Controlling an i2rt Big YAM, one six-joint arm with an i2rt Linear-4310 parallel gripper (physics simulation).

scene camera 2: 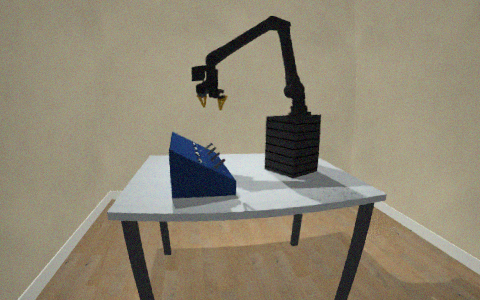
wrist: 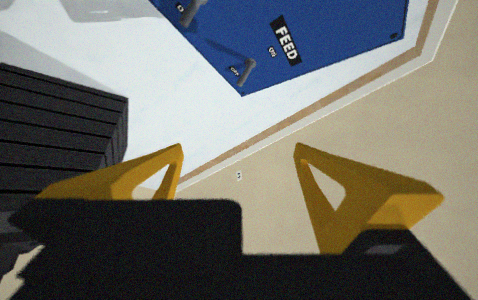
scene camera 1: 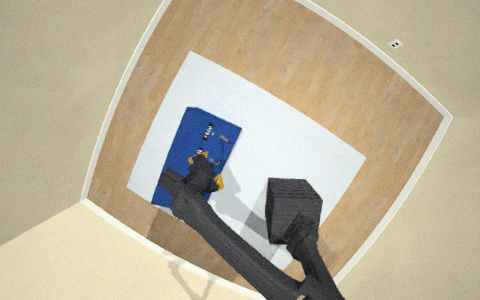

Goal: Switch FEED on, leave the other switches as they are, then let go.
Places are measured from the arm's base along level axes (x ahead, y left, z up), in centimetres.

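Where they show: gripper, fingertip midpoint: (scene camera 2: 212, 108) (wrist: 238, 149) (scene camera 1: 213, 163); arm's base, link origin: (scene camera 2: 299, 115) (scene camera 1: 298, 228).
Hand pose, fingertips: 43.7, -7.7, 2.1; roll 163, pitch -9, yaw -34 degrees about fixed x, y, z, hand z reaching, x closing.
Each offset is from my fingertips to the centre of the thing, as dx, dy, dz. "pt": to the spot under its first point. Level surfaces: height alone.
A blue sloped switch box @(+8.9, +12.4, -25.0) (scene camera 1: 182, 135) (scene camera 2: 200, 177) (wrist: 340, 30) stands on the table. In the wrist view the FEED label @(+9.4, -5.6, -18.7) (wrist: 286, 41) is readable, and the FEED lever @(+1.3, -6.2, -20.2) (wrist: 246, 71) (scene camera 1: 225, 138) stands close to the OFF mark, with the ON mark @(pt +7.1, -5.7, -19.9) (wrist: 272, 51) nearer the label. A second lever @(+0.3, +5.7, -20.2) (wrist: 191, 12) shows at the wrist view's top edge. Several levers @(-0.7, +17.7, -20.2) (scene camera 2: 216, 155) stick out of the slope in scene camera 2. My gripper (scene camera 1: 208, 170) (scene camera 2: 212, 107) (wrist: 238, 149) is open and empty, well above the box, touching no lever. The arm hides part of the box in scene camera 1.
The black ribbed pedestal (scene camera 1: 294, 210) (scene camera 2: 292, 145) (wrist: 55, 125) carries the arm and stands on the white table @(dz -31.5) (scene camera 1: 300, 145) (scene camera 2: 145, 175) (wrist: 180, 105) to the right of the box. Wall surfaces surround the wooden floor.
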